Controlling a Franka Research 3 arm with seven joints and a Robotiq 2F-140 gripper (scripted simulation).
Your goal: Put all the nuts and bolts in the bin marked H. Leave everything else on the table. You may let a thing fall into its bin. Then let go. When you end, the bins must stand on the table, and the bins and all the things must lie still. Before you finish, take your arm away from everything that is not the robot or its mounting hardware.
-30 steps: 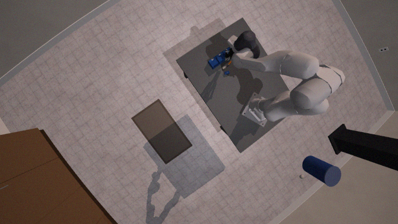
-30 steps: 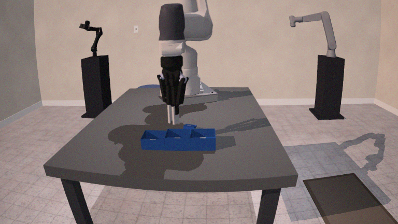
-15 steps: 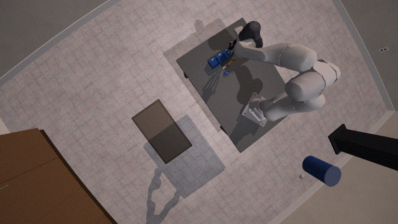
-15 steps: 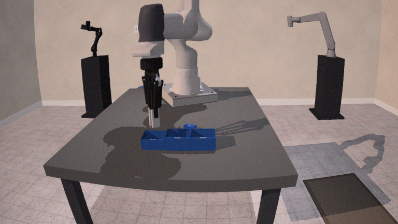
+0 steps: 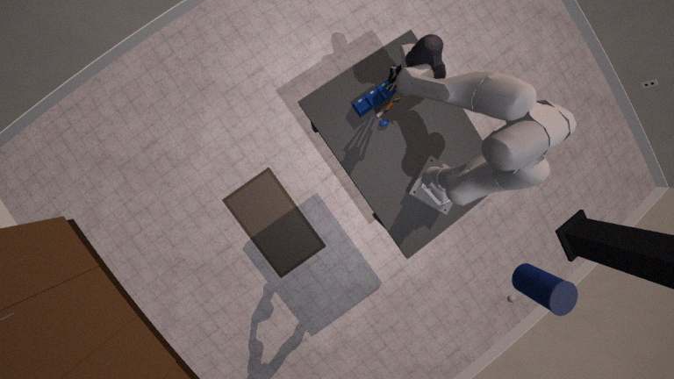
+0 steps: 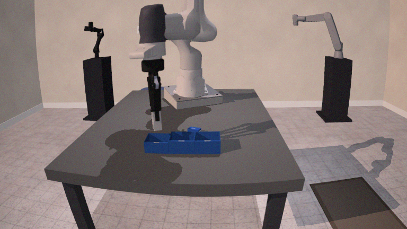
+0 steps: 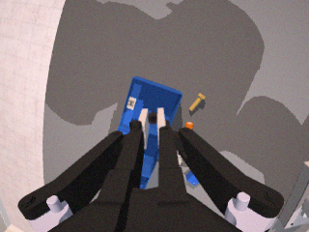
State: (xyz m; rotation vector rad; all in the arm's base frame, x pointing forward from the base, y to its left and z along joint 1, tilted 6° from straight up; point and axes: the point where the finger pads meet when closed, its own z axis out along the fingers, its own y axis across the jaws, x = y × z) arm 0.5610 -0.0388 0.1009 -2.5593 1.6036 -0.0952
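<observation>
My hand is 3 cm above the dark round piece. The rest, counted from my hand: orange stick-like thing (9 cm below, 8 cm behind, 3 cm to the left); blue bin (8 cm to the left, 8 cm below); yellow bolt (10 cm below, 7 cm behind, 4 cm to the right).
</observation>
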